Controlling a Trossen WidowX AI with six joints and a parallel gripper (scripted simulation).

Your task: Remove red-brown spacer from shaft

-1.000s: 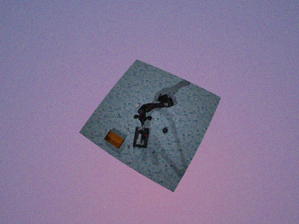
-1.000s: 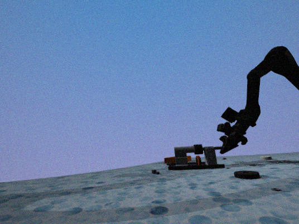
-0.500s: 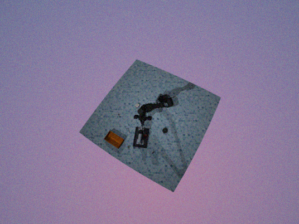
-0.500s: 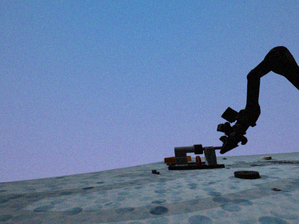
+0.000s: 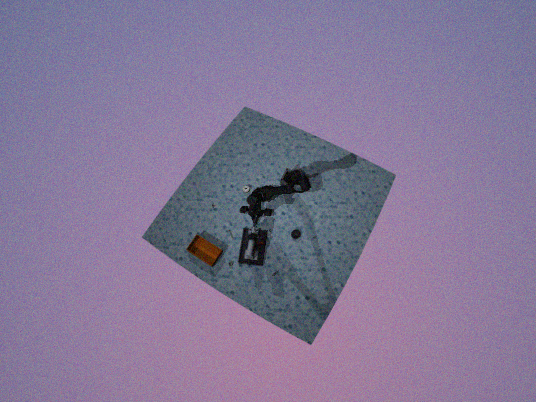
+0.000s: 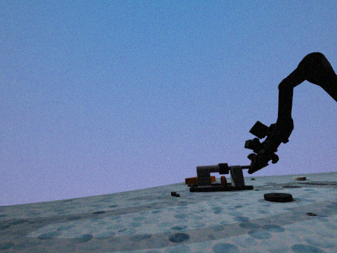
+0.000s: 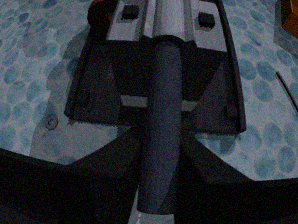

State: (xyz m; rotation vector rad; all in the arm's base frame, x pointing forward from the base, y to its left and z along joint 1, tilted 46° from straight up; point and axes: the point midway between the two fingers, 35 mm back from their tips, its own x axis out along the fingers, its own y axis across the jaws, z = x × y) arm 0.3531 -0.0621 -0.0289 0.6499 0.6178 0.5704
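Now: the dark shaft 4 cm ahead of my gripper tip, 3 cm above it and 1 cm to the left of it. The rest, counted from my gripper tip: thin dark rod (14 cm to the right, 10 cm ahead, 5 cm below); dark disc (25 cm to the left, 5 cm below, 5 cm behind); orange tray (28 cm ahead, 22 cm to the right, 4 cm below).
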